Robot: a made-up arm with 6 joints. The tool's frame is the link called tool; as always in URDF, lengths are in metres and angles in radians. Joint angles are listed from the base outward.
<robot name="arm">
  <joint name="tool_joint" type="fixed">
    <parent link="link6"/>
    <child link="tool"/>
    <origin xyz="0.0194 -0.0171 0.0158" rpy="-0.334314 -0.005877 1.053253"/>
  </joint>
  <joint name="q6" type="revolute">
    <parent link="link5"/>
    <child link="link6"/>
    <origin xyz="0.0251 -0.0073 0.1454" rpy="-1.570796 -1.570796 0"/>
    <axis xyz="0 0 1"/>
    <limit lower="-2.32" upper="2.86"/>
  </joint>
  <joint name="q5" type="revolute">
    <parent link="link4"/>
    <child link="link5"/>
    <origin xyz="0.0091 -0.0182 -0.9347" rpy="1.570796 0 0"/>
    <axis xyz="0 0 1"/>
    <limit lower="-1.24" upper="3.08"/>
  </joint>
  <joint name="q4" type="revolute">
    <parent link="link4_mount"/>
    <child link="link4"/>
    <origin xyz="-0.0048 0.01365 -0.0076" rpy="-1.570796 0 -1.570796"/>
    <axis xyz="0 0 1"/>
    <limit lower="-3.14" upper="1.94"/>
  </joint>
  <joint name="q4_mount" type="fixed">
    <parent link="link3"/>
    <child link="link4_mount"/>
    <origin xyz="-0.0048 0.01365 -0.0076"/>
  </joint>
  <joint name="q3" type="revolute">
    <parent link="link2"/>
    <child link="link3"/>
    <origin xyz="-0.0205 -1.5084 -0.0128" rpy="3.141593 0 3.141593"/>
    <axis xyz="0 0 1"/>
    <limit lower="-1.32" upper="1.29"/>
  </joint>
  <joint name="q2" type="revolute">
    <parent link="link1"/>
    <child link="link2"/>
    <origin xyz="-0.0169 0.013 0.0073" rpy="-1.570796 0 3.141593"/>
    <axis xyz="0 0 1"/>
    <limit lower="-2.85" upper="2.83"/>
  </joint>
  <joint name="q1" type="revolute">
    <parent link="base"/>
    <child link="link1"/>
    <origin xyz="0.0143 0.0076 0.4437" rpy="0 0 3.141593"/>
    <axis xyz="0 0 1"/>
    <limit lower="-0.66" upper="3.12"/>
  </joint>
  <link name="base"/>
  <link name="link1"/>
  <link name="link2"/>
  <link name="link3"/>
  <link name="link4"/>
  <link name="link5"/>
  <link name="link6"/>
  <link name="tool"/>
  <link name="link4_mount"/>
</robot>
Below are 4 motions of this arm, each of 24 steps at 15 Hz.
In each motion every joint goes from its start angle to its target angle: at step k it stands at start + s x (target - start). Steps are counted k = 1, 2, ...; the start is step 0. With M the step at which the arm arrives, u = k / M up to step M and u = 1 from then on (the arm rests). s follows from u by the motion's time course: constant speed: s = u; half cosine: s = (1 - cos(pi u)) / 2; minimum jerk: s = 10 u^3 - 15 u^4 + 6 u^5.
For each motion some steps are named. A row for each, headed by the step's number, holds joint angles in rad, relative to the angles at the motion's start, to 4 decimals.
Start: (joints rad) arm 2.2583 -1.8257 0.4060 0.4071 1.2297 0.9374
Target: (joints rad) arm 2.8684 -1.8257 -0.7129 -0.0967 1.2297 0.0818
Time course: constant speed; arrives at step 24
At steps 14, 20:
14: 0.3559 0.0000 -0.6527 -0.2939 0.0000 -0.4991
20: 0.5084 0.0000 -0.9324 -0.4198 0.0000 -0.7130

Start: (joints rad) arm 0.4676 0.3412 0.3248 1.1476 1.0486 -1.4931
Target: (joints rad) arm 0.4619 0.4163 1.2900 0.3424 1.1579 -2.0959
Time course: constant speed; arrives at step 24
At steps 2, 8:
2: -0.0005 0.0063 0.0804 -0.0671 0.0091 -0.0502
8: -0.0019 0.0250 0.3217 -0.2684 0.0364 -0.2009

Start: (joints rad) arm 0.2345 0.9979 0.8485 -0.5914 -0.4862 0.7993
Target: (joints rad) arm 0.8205 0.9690 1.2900 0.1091 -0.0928 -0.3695
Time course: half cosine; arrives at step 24
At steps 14, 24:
14: 0.3688 -0.0182 0.2779 0.4409 0.2476 -0.7357
24: 0.5860 -0.0289 0.4415 0.7005 0.3934 -1.1688

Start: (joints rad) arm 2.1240 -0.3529 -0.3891 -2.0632 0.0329 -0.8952
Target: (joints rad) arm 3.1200 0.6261 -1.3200 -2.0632 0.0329 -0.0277
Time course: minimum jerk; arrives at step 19
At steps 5, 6, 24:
5: 0.1174 0.1154 -0.1097 0.0000 0.0000 0.1023
6: 0.1838 0.1807 -0.1718 0.0000 0.0000 0.1601
24: 0.9960 0.9790 -0.9309 0.0000 0.0000 0.8675

